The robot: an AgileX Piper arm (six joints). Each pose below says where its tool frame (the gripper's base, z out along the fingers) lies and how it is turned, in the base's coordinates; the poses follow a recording.
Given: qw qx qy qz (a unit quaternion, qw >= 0); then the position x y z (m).
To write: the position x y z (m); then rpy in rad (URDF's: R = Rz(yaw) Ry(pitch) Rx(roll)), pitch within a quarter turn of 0, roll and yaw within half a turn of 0. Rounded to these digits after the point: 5 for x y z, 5 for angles.
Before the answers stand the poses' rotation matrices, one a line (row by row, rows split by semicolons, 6 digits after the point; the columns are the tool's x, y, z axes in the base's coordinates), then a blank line. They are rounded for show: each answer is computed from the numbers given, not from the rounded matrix.
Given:
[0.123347 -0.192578 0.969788 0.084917 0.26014 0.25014 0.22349]
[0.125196 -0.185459 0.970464 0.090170 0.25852 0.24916 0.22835]
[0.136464 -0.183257 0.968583 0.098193 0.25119 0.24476 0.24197]
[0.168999 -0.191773 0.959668 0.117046 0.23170 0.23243 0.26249]
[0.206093 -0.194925 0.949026 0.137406 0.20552 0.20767 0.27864]
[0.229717 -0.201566 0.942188 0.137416 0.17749 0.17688 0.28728]
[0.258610 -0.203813 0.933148 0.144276 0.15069 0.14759 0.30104]
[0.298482 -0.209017 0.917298 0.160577 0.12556 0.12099 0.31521]
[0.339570 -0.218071 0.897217 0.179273 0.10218 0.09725 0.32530]
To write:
-0.895399 -0.394468 0.206534; -0.352571 0.911406 0.212211; -0.271947 0.117195 -0.955149
-0.899862 -0.382540 0.209551; -0.337385 0.914949 0.221451; -0.276442 0.128576 -0.952391
-0.895589 -0.381799 0.228364; -0.328199 0.913550 0.240232; -0.300342 0.140200 -0.943471
-0.869325 -0.407638 0.279473; -0.328516 0.899047 0.289469; -0.369258 0.159832 -0.915479
-0.839060 -0.426614 0.337607; -0.313341 0.886248 0.341149; -0.444743 0.180458 -0.877291
-0.813203 -0.442960 0.377476; -0.316693 0.880976 0.351550; -0.488270 0.166337 -0.856694
-0.783162 -0.454998 0.423832; -0.305753 0.875289 0.374678; -0.541454 0.163846 -0.824611
-0.734441 -0.479320 0.480467; -0.287603 0.861054 0.419369; -0.614720 0.169818 -0.770247
-0.674274 -0.513066 0.531148; -0.269563 0.840612 0.469794; -0.687525 0.173593 -0.705107

[0.26014 0.25014 0.22349 3.01950 0.27542 -2.76648]
[0.25852 0.24916 0.22835 3.00740 0.28009 -2.78288]
[0.25119 0.24476 0.24197 2.99407 0.30505 -2.79033]
[0.23170 0.23243 0.26249 2.96875 0.37821 -2.78028]
[0.20552 0.20767 0.27864 2.93872 0.46089 -2.78419]
[0.17749 0.17688 0.28728 2.94982 0.51011 -2.77022]
[0.15069 0.14759 0.30104 2.94545 0.57217 -2.76938]
[0.12556 0.12099 0.31521 2.92459 0.66203 -2.76835]
[0.10218 0.09725 0.32530 2.90020 0.75807 -2.76127]

